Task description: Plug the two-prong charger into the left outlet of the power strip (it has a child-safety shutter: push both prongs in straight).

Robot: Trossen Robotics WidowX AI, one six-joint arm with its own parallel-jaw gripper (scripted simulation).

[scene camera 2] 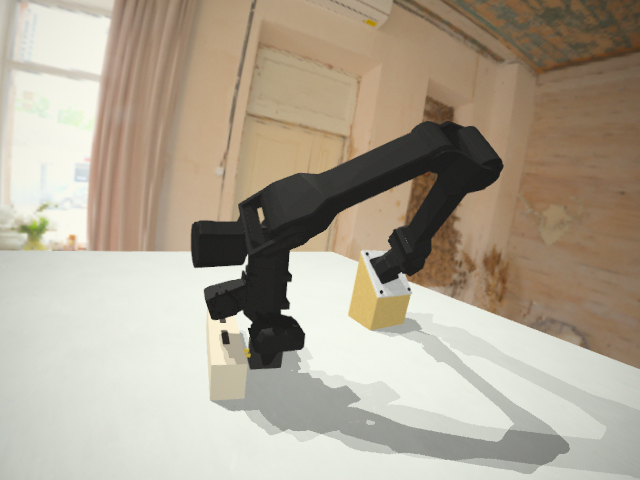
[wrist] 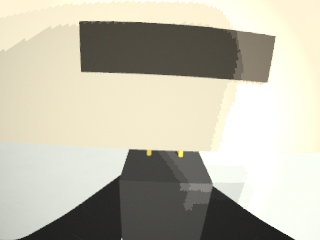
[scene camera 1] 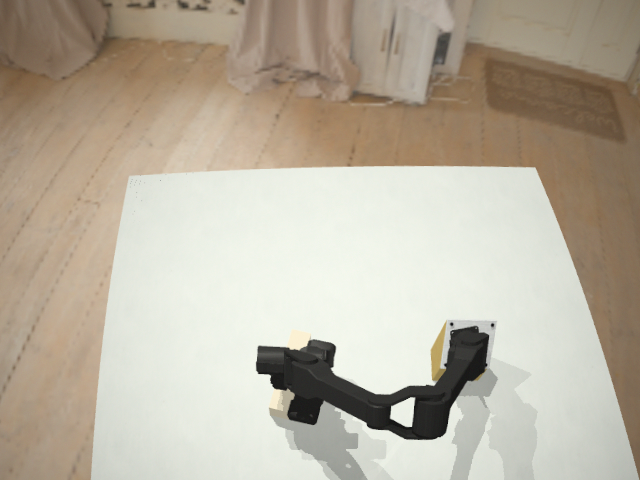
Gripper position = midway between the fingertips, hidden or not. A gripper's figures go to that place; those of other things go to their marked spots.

Labels:
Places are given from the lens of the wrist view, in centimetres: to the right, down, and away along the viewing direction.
my gripper (wrist: 160,181): 0, 3, 9
dark rectangular recess (wrist: 146,48): 0, -1, 4

